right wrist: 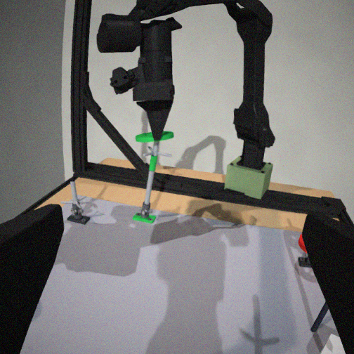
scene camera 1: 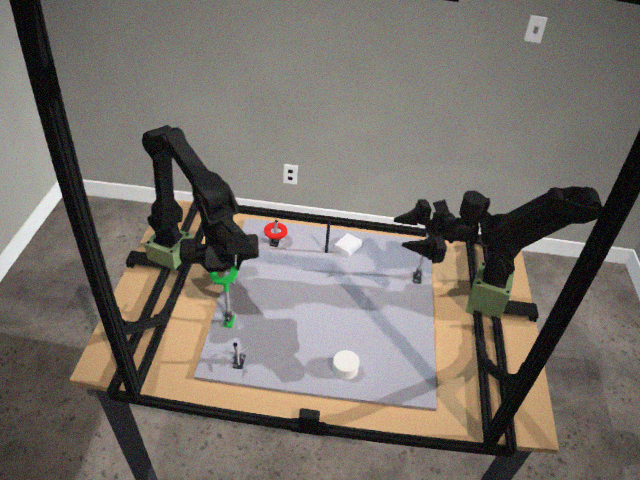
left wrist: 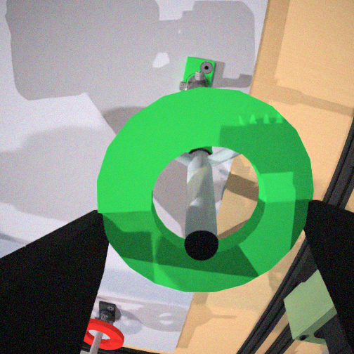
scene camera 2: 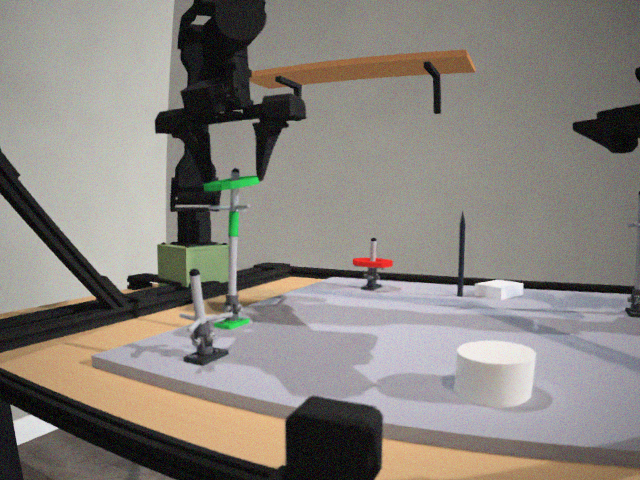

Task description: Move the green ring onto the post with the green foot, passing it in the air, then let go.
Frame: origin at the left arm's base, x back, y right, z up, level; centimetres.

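Seen in the pictures: left gripper, fingertip midpoint: (scene camera 1: 223,270) (scene camera 2: 233,183); right gripper, fingertip midpoint: (scene camera 1: 397,232) (scene camera 2: 584,121); left arm's base at its link origin: (scene camera 1: 168,238) (scene camera 2: 193,244); right arm's base at its link origin: (scene camera 1: 495,277).
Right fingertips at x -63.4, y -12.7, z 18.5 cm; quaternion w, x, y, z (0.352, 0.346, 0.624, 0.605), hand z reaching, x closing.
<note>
Pixels of each thing's top centre, then the offset from my right fingertips to it. "*": a spot on its surface instead.
- green ring at its top centre: (scene camera 2: 231,174) (scene camera 1: 223,269) dx +36.3, dy +25.2, dz -7.4 cm
- tall post at a spot on its surface: (scene camera 2: 233,268) (scene camera 1: 228,302) * dx +35.3, dy +25.8, dz -18.9 cm
- green foot at a spot on its surface: (scene camera 2: 232,323) (scene camera 1: 231,323) * dx +34.0, dy +27.1, dz -25.4 cm
- short post at a spot on its surface: (scene camera 2: 196,294) (scene camera 1: 236,350) * dx +26.0, dy +37.7, dz -19.4 cm
- red ring at its top centre: (scene camera 2: 372,259) (scene camera 1: 275,229) dx +38.4, dy -7.8, dz -20.8 cm
- dark pointed rod at its top centre: (scene camera 2: 462,211) (scene camera 1: 329,217) dx +22.5, dy -10.9, dz -12.0 cm
- white block at its top centre: (scene camera 2: 499,283) (scene camera 1: 348,242) dx +17.3, dy -15.9, dz -24.0 cm
- white cylinder at its top centre: (scene camera 2: 496,351) (scene camera 1: 346,360) dx +1.3, dy +26.6, dz -22.5 cm
The green ring (scene camera 1: 219,279) (scene camera 2: 219,184) (left wrist: 150,135) (right wrist: 145,137) is between the fingers of my left gripper (scene camera 1: 223,271) (scene camera 2: 233,180) (left wrist: 208,218) (right wrist: 158,136), which is shut on its outer edges. The ring is around the top of the tall post (scene camera 1: 226,304) (scene camera 2: 233,268) (right wrist: 149,187), slightly tilted. The black tip stands a little above it, and the crossbar and green band lie below it. The green foot (scene camera 1: 229,322) (scene camera 2: 232,323) (left wrist: 192,67) (right wrist: 144,218) is on the grey board. My right gripper (scene camera 1: 400,231) (right wrist: 186,222) is open and empty on the right.
A short post (scene camera 1: 236,353) (scene camera 2: 196,294) (right wrist: 74,192) stands at the front left. A red ring (scene camera 1: 268,227) (scene camera 2: 359,262) (left wrist: 116,336) circles another post. A dark pointed rod (scene camera 1: 327,237) (scene camera 2: 461,258), white block (scene camera 1: 347,244) (scene camera 2: 498,289) and white cylinder (scene camera 1: 345,364) (scene camera 2: 494,374) stand on the board.
</note>
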